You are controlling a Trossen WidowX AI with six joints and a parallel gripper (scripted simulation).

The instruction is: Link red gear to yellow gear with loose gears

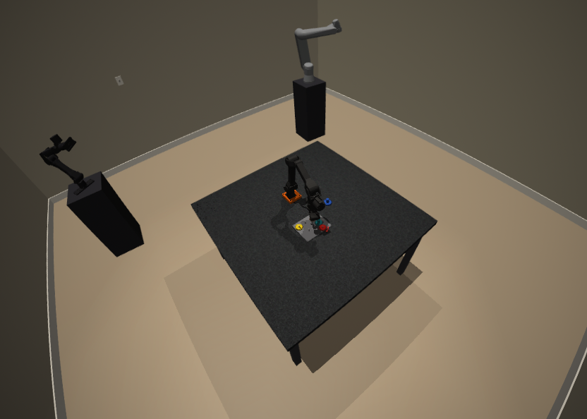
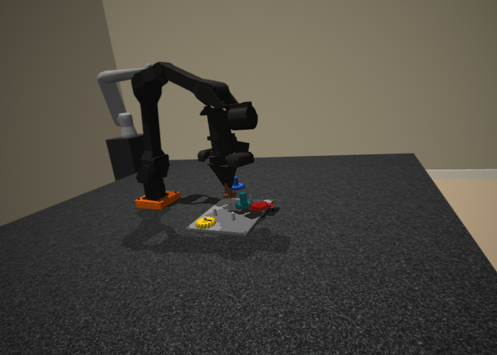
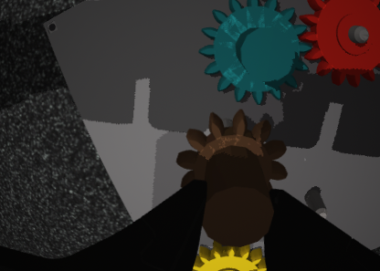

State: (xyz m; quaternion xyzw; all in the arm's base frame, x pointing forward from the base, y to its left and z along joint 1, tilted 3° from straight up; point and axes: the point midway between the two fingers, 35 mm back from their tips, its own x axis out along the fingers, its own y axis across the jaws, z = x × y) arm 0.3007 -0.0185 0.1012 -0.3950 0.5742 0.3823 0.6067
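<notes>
Now: gripper tip 20 mm short of the teal gear, 40 mm to the right of it and 50 mm above it. Round my gripper tip: red gear: 70 mm ahead, 30 mm to the left, 60 mm below; yellow gear: 20 mm behind, 90 mm to the right, 60 mm below; brown gear: 10 mm below.
</notes>
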